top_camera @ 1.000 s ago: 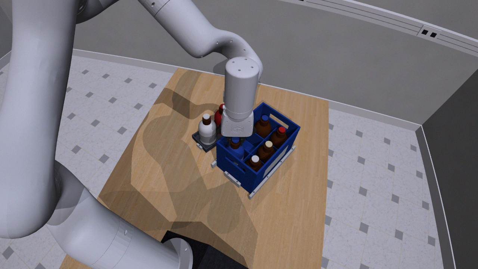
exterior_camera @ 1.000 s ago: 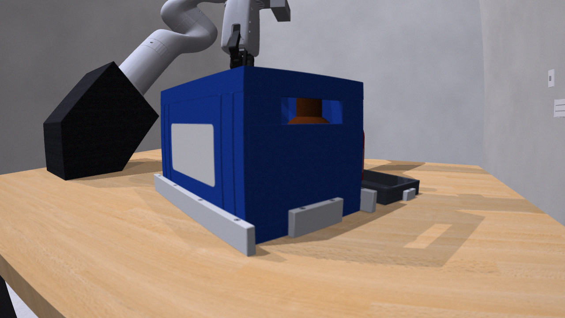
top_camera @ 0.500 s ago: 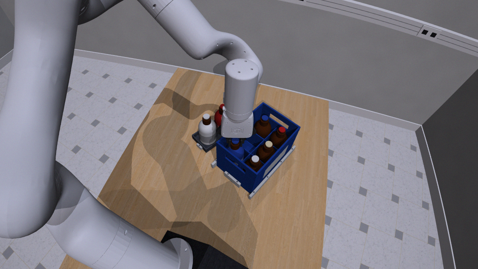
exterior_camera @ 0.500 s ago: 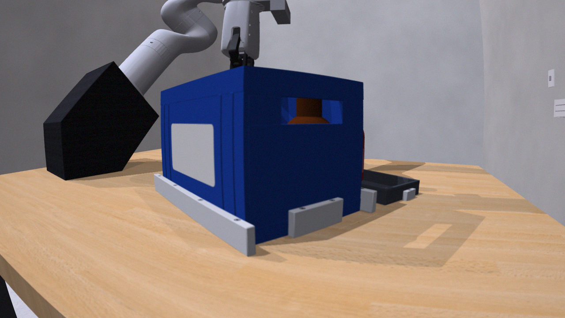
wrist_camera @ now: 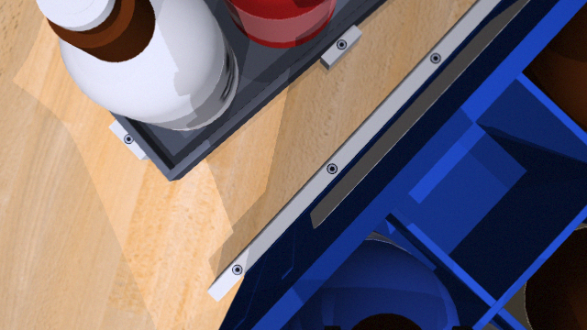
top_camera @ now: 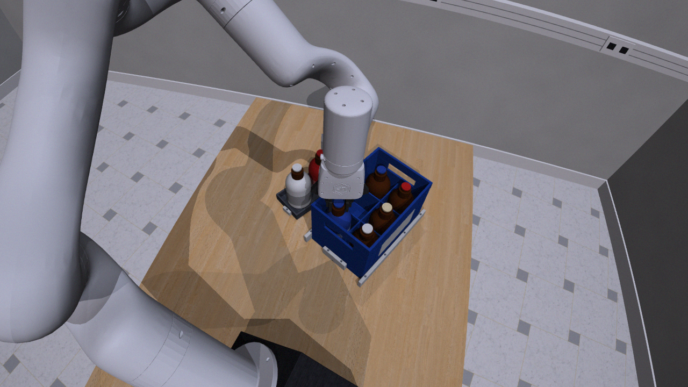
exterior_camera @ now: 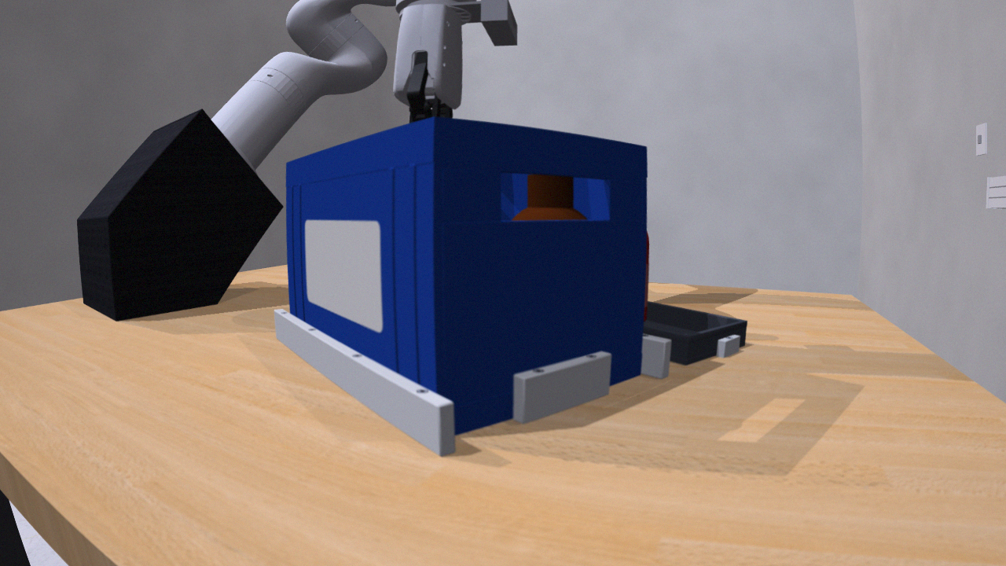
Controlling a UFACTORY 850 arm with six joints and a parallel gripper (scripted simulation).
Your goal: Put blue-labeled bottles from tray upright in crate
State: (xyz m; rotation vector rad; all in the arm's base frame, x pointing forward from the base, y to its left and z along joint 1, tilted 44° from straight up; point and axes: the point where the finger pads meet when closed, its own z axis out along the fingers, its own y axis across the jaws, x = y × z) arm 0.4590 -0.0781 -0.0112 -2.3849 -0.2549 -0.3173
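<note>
The blue-labeled bottle is 7 cm below my hand. Also, from my hand: white-labeled bottle (14 cm to the left, 10 cm below, 9 cm ahead); then blue crate (10 cm below, 8 cm to the right, 6 cm ahead); then red-labeled bottle (16 cm ahead, 10 cm below, 9 cm to the left).
</note>
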